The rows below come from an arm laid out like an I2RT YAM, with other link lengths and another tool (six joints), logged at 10 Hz.
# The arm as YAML. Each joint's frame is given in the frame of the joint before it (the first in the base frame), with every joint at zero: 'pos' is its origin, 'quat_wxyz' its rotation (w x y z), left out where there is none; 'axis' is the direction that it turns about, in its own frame. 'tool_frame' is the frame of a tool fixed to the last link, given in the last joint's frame.
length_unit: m
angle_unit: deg
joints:
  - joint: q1
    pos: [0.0, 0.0, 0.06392]
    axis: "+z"
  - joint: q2
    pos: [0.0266, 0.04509, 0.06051]
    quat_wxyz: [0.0, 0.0, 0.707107, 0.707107]
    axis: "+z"
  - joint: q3
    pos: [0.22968, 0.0, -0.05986]
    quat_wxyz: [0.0, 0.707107, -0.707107, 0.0]
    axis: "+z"
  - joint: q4
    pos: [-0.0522, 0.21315, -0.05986]
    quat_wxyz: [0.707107, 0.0, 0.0, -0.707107]
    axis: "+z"
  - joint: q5
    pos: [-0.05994, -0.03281, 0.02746]
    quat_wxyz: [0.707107, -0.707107, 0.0, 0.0]
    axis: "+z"
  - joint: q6
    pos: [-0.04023, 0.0, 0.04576]
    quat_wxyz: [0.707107, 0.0, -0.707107, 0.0]
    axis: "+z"
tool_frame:
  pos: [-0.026, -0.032, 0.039]
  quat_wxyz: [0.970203, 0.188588, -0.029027, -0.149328]
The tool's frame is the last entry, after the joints.
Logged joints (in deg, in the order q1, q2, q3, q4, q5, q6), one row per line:
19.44, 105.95, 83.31, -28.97, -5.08, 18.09
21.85, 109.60, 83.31, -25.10, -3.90, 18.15
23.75, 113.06, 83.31, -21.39, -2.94, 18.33
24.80, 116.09, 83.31, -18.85, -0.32, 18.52
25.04, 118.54, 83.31, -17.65, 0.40, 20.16
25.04, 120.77, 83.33, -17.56, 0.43, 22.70
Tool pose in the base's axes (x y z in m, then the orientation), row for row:
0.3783, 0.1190, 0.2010, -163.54, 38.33, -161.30
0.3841, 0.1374, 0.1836, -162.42, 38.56, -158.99
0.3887, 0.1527, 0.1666, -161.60, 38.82, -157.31
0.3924, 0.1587, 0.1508, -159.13, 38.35, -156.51
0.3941, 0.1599, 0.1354, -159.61, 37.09, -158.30
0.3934, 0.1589, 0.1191, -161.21, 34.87, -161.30
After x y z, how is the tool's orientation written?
As angles about the fixed x, y, z axes (roll, pitch, yaw), in degrees.
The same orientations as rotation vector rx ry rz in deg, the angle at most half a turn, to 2 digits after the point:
-15.72, 138.53, -12.01
-17.90, 137.68, -12.24
-19.44, 136.94, -12.36
-19.41, 136.70, -15.09
-17.96, 138.31, -15.80
-15.78, 141.27, -15.93

